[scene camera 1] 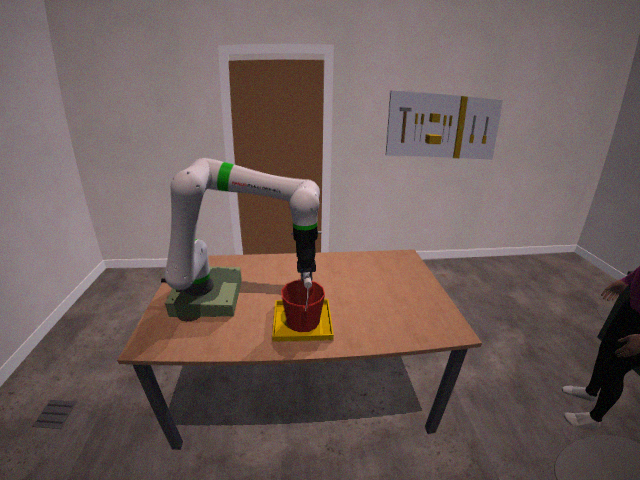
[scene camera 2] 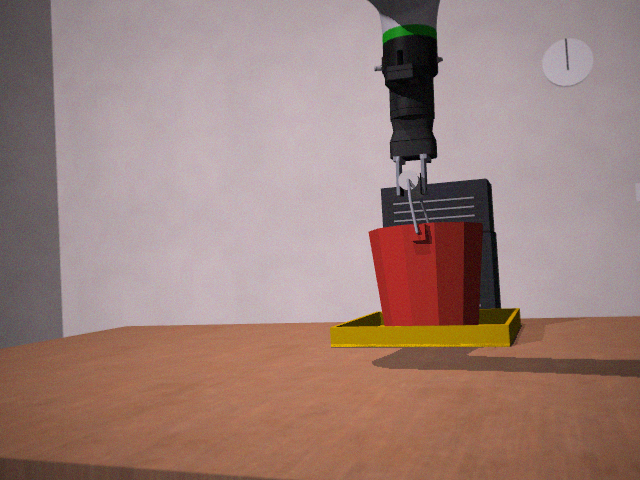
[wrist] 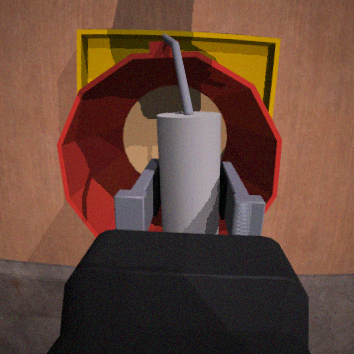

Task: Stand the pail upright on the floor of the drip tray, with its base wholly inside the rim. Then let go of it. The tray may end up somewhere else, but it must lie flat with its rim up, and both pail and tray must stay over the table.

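Frame: origin at the arm's base, x left, y back, z up, level; centimetres.
Seen in the pictures: gripper, fingertip midpoint: [scene camera 1: 306, 279] [scene camera 2: 412, 195] [wrist: 189, 177]; arm's base at its link origin: [scene camera 1: 198, 286].
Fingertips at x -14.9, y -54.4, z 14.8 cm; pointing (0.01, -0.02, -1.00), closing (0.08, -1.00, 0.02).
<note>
Offsets run from my fingertips to a thing's top centre. Level surfaces: height alone.
The red pail [scene camera 1: 302, 314] [scene camera 2: 429, 279] [wrist: 80, 185] is upright over the yellow drip tray {dx +0.1, dy +2.1, dz -20.1 cm} [scene camera 1: 302, 338] [scene camera 2: 421, 336] [wrist: 245, 62]. In the second scene view its lower edge goes behind the tray's near rim, so contact with the tray floor is hidden. In the first scene view the base appears inside the rim. The tray lies flat on the table, rim up. My gripper [scene camera 1: 307, 283] [scene camera 2: 411, 192] [wrist: 189, 177] is above the pail, shut on the pale cylindrical grip {dx -1.4, dy -0.1, dz +3.7 cm} [scene camera 2: 407, 179] [wrist: 190, 140] of its wire handle. The handle stands up, slightly leaning.
The tray is near the front edge of the wooden table {dz -23.0 cm} [scene camera 1: 382, 310] [scene camera 2: 206, 403]. The arm's green base [scene camera 1: 222, 297] stands to its left in the first scene view. A dark panel [scene camera 2: 478, 206] shows behind the pail. A person [scene camera 1: 615, 351] is at the far right, off the table.
</note>
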